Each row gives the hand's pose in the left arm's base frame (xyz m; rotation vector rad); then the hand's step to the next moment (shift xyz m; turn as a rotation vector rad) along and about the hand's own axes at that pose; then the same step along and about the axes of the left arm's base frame.
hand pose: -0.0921 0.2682 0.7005 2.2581 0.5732 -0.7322
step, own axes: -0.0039 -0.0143 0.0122 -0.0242 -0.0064 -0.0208
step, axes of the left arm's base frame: -0.0153 0.0000 -0.0116 -0.0147 0.0146 0.0251
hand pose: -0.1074 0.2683 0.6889 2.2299 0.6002 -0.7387
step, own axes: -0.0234 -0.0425 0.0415 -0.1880 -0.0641 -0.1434
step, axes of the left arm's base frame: -0.0562 -0.0078 -0.0293 -0.1285 0.1096 0.1775
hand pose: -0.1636 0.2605 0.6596 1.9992 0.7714 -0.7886
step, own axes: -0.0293 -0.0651 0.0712 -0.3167 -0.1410 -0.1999
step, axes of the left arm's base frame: -0.0843 -0.0373 -0.0409 -0.2514 0.1644 0.2644
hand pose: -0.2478 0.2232 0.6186 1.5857 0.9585 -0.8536
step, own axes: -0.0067 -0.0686 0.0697 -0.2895 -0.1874 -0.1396
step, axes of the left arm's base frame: -0.0685 -0.0602 -0.0358 -0.2850 0.1158 0.2093
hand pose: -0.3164 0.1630 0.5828 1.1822 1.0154 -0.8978
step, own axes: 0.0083 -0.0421 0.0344 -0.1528 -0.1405 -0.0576
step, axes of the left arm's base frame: -0.0320 -0.0411 -0.0176 -0.1872 0.0384 0.0995
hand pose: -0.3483 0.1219 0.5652 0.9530 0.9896 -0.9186
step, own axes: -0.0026 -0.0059 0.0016 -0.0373 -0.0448 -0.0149
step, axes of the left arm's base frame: -0.0058 -0.0028 0.0016 -0.0556 0.0069 0.0218
